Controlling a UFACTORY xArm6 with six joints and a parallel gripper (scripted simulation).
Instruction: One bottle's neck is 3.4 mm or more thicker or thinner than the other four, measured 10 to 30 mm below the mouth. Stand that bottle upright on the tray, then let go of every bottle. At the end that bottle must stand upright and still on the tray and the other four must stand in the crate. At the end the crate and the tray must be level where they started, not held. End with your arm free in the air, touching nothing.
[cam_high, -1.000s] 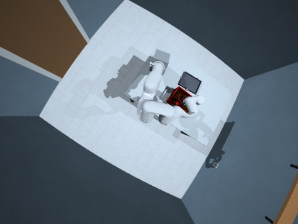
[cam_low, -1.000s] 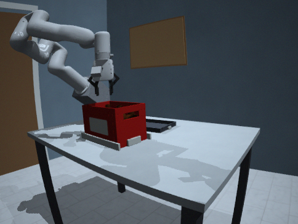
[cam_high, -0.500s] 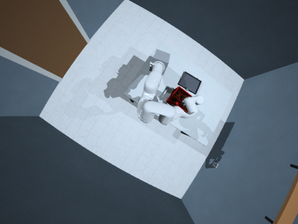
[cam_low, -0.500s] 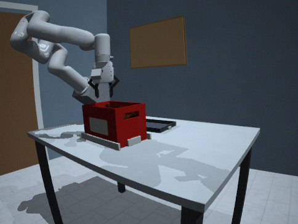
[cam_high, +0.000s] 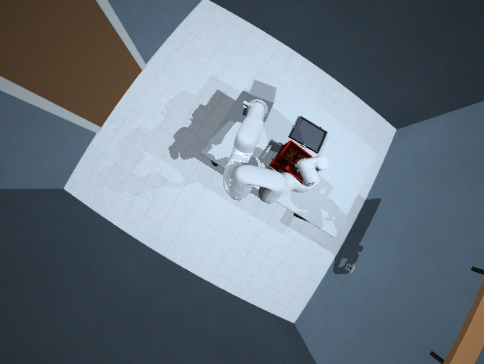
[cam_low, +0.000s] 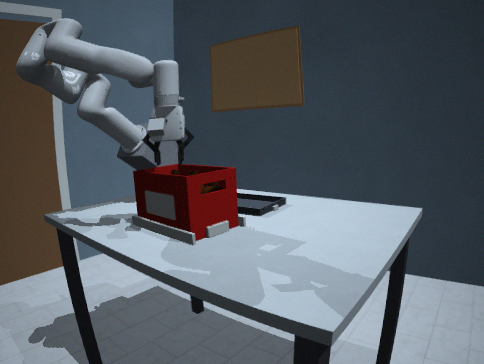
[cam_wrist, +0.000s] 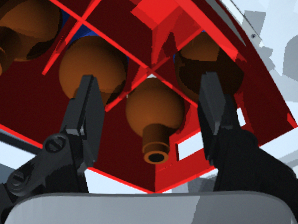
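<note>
The red crate is 10 mm ahead of my hand, 40 mm to the left of it and 130 mm below it. Also, from my hand: glass bottle: 70 mm behind, 100 mm to the left, 130 mm below; then dark tray: 50 mm ahead, 330 mm to the left, 200 mm below.
</note>
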